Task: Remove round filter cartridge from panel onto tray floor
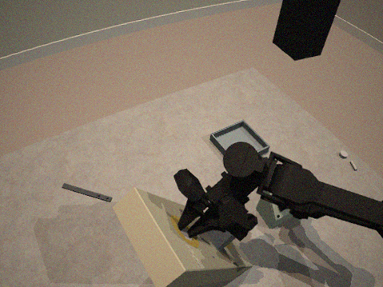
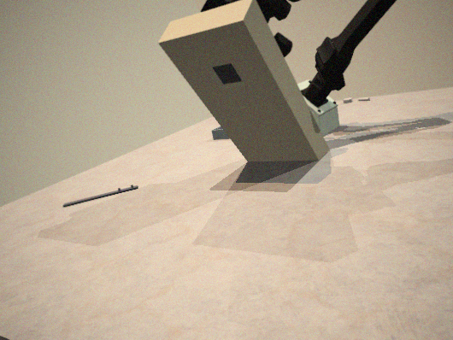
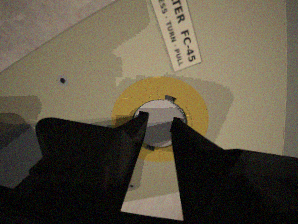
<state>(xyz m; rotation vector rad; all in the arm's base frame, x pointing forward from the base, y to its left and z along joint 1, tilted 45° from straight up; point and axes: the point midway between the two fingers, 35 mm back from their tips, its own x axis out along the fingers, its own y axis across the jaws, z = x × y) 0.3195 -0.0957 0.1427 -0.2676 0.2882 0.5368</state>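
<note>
My gripper tip is now 10 mm short of the round grey filter cartridge and 10 mm above it. From my gripper tip the other things lie so: grey tray (390 mm behind, 320 mm to the right, 240 mm below); then cream service panel (40 mm behind, 80 mm below).
</note>
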